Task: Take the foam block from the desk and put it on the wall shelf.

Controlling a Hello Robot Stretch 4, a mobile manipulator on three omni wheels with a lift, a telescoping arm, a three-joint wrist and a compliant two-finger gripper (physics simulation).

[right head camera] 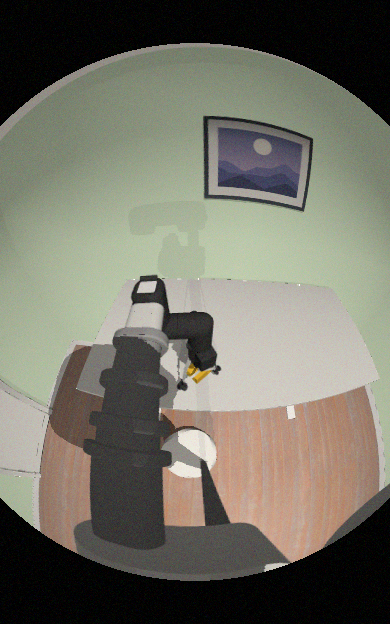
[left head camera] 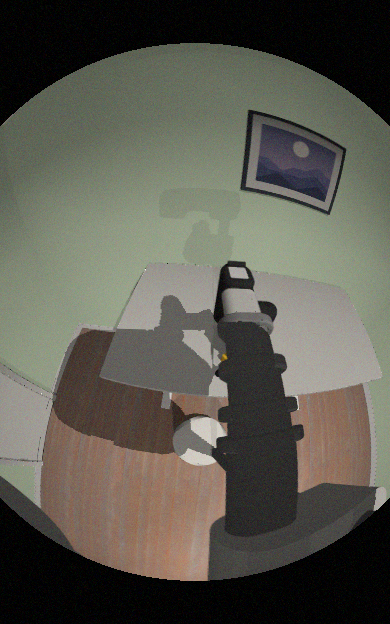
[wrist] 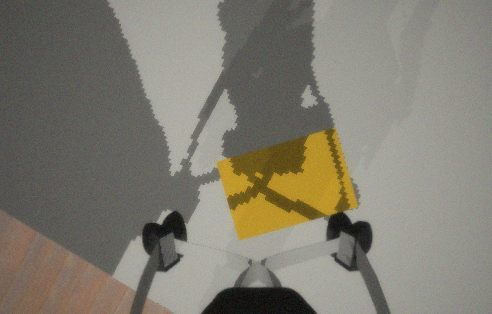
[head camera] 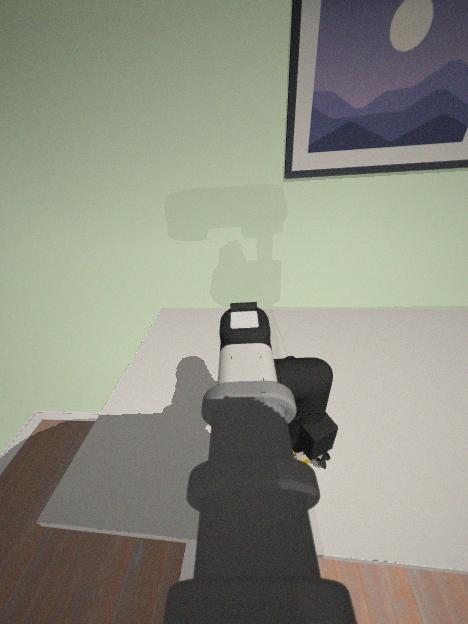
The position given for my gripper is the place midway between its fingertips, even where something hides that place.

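My gripper (head camera: 294, 478) is visible to me, and it also appears at (right head camera: 199, 379) and (wrist: 256, 229). There is a yellow foam block (wrist: 300, 180). I see a desk (head camera: 386, 496) as well, which appears again at (left head camera: 166, 340) and (wrist: 119, 119). Then there is a framed picture (head camera: 367, 94), and the same picture is visible to me at (right head camera: 244, 159) and at (left head camera: 284, 159).
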